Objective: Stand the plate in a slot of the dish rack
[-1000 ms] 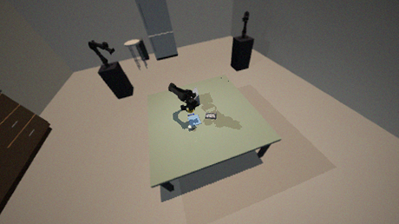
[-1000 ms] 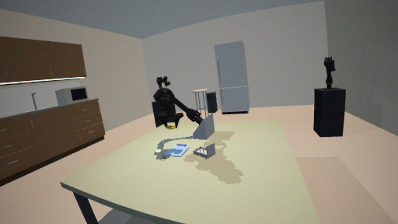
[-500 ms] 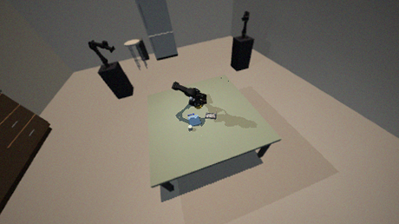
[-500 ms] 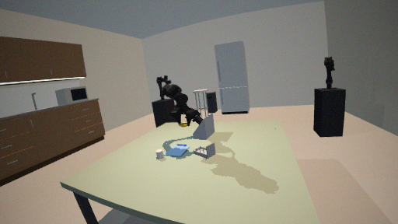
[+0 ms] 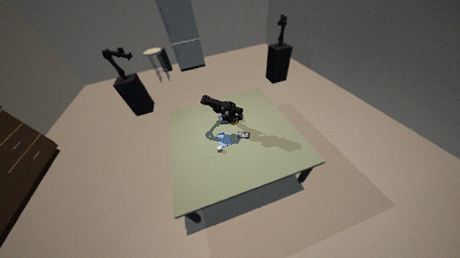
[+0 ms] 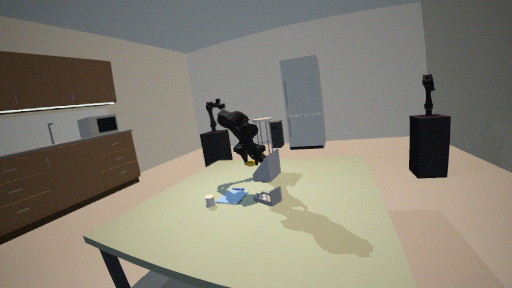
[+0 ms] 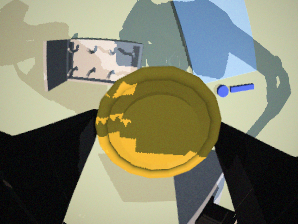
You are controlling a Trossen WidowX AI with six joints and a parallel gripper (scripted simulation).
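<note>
My gripper tip is 150 mm above the grey dish rack, 80 mm to the right of it and 40 mm short of it. Round my gripper tip: white cup: 200 mm to the right, 150 mm below, 140 mm ahead.
</note>
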